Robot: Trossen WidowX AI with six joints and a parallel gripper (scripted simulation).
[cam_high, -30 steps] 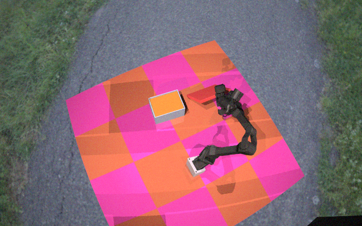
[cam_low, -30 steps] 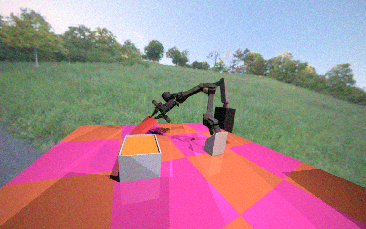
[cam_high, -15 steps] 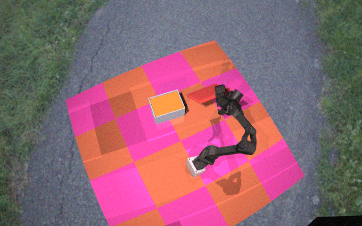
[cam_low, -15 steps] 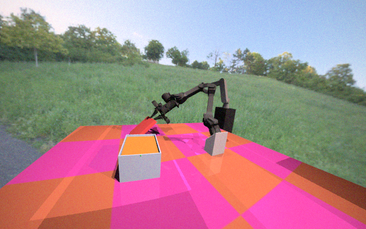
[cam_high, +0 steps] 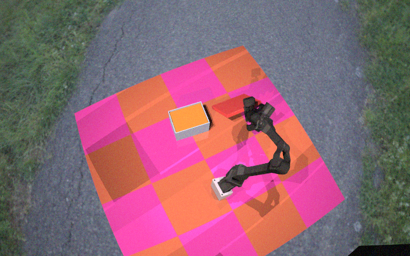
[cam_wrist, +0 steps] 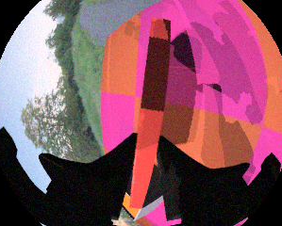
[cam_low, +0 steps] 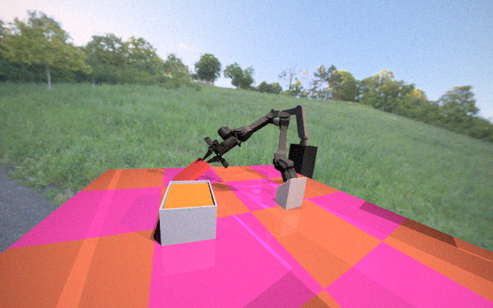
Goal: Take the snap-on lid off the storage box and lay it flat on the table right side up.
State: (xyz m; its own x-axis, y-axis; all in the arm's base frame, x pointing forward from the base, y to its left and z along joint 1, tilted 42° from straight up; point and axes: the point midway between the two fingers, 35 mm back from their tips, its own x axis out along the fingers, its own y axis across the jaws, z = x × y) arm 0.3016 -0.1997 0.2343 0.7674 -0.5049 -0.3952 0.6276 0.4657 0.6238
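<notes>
Now: gripper tip 70 mm short of the snap-on lid, 10 mm to the right of it and 50 mm above it. Round my gripper tip: grey storage box (100 mm ahead, 300 mm to the left, 70 mm below).
</notes>
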